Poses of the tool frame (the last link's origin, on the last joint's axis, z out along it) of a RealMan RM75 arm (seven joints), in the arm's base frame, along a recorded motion.
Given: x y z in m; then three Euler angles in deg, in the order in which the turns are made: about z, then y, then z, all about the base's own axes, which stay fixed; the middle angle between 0 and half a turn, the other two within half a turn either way.
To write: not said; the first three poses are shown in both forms.
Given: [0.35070, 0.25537, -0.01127, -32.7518, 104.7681, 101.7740]
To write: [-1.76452, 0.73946, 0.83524, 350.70, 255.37, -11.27]
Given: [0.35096, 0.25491, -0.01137, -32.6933, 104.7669, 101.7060]
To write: [-1.76366, 0.74139, 0.83514, 350.96, 254.91, -11.37]
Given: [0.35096, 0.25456, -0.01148, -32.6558, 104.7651, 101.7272]
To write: [-1.76366, 0.74168, 0.83584, 350.96, 254.56, -11.48]
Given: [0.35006, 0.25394, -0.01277, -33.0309, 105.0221, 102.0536]
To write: [-1.77224, 0.73256, 0.83336, 350.06, 253.94, -12.77]
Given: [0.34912, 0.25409, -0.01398, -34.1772, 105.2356, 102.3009]
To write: [-1.78242, 0.71151, 0.82130, 349.12, 254.09, -13.98]
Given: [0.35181, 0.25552, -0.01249, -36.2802, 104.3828, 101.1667]
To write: [-1.76711, 0.68814, 0.78937, 351.81, 255.52, -12.49]
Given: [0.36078, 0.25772, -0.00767, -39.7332, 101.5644, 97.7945]
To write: [-1.70729, 0.66345, 0.72540, 360.78, 257.72, -7.67]
